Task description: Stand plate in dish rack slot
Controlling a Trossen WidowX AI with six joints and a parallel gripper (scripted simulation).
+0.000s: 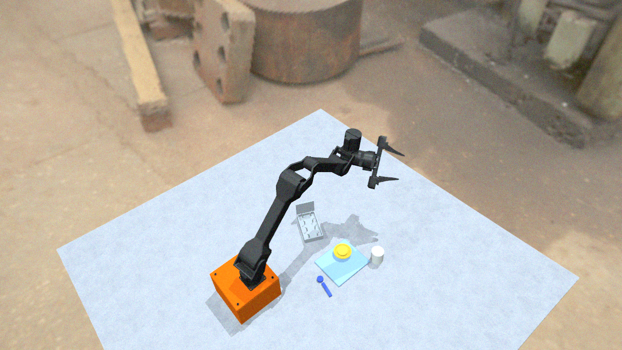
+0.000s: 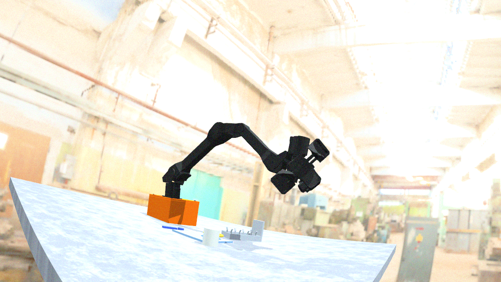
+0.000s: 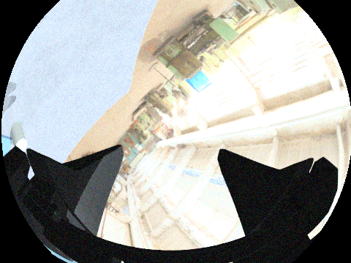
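My gripper tip is 280 mm past the yellow plate, 240 mm above it and 10 mm to the right of it. From my gripper tip the other things lie so: grey dish rack (280 mm behind, 230 mm below, 180 mm to the left); then white cup (230 mm below, 200 mm behind, 90 mm to the right); then light blue mat (300 mm behind, 260 mm below, 10 mm to the right).
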